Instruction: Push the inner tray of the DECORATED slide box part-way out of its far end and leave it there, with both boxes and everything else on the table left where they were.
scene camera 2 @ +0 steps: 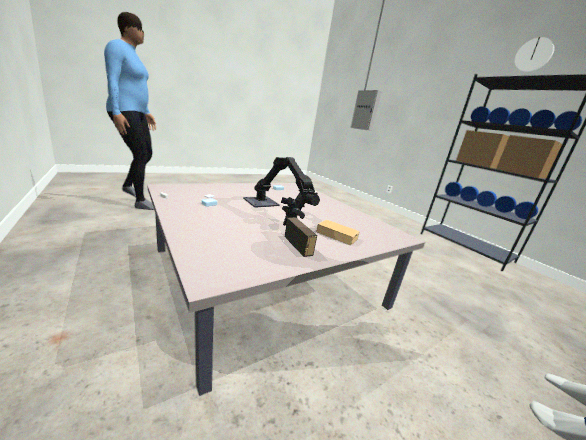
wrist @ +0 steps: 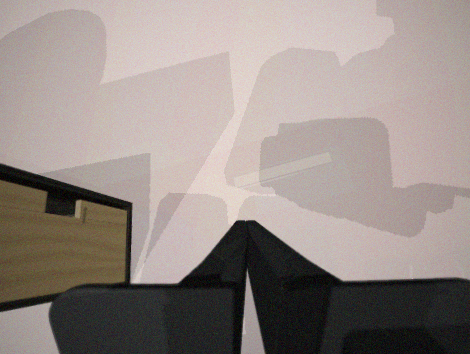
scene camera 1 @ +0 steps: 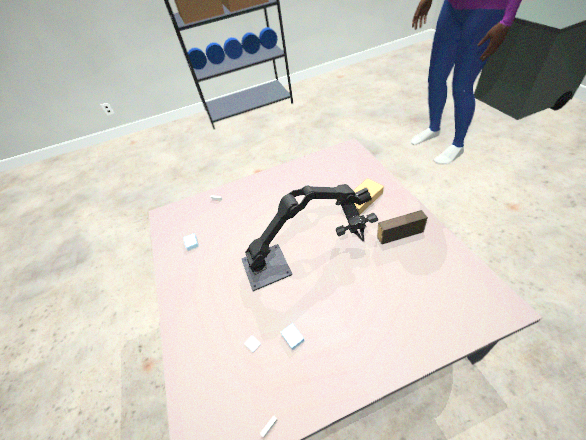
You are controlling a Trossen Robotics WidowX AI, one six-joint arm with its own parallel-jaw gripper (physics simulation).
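Frame: origin at the arm's base, x down, y left, z ahead, level; centimetres.
Seen in the pictures: gripper, fingertip midpoint: (scene camera 2: 283,225) (wrist: 245,229) (scene camera 1: 363,241); arm's base, origin of the base link: (scene camera 2: 260,199) (scene camera 1: 257,266).
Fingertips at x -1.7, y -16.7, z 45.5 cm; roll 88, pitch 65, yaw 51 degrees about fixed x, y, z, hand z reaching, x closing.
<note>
Pixels of each thing's top centre, then the offset from my fingertips to it. "spot": a spot on its surface instead. Level surfaces: height alone.
- dark brown slide box, middle of its top: (scene camera 2: 301,226) (scene camera 1: 402,219) dx -7.3, dy -4.8, dz +16.9 cm
- plain yellow box, middle of its top: (scene camera 1: 363,192) (scene camera 2: 338,227) dx -2.3, dy +22.7, dz +17.9 cm
- pink table, its level: dx +2.7 cm
- white square, surface spot: (scene camera 1: 252,344) spot: dx +2.0, dy -13.0, dz -62.0 cm
A dark brown slide box (scene camera 1: 403,228) (scene camera 2: 299,237) stands on its narrow side near the table's far edge in the first scene view. Its wood-coloured inner tray (wrist: 60,247) shows at the open end facing the arm, framed by a dark rim, with a dark notch and a small pale tab near the top. A plain yellow box (scene camera 1: 371,189) (scene camera 2: 338,232) lies flat beside it, apart from it. Which box is the decorated one is hard to tell. My gripper (scene camera 1: 363,239) (wrist: 245,229) is shut and empty, pointing down beside the dark box's arm-side end, with a gap between.
The pink table (scene camera 1: 210,310) (scene camera 2: 225,255) also holds pale blue blocks (scene camera 1: 190,242) (scene camera 1: 292,336), a white square (scene camera 1: 252,344) and small white pieces (scene camera 1: 268,426) (scene camera 1: 216,198). The arm's base plate (scene camera 1: 280,269) stands mid-table. The arm reaches past the yellow box. Shadows cover the table in the wrist view.
</note>
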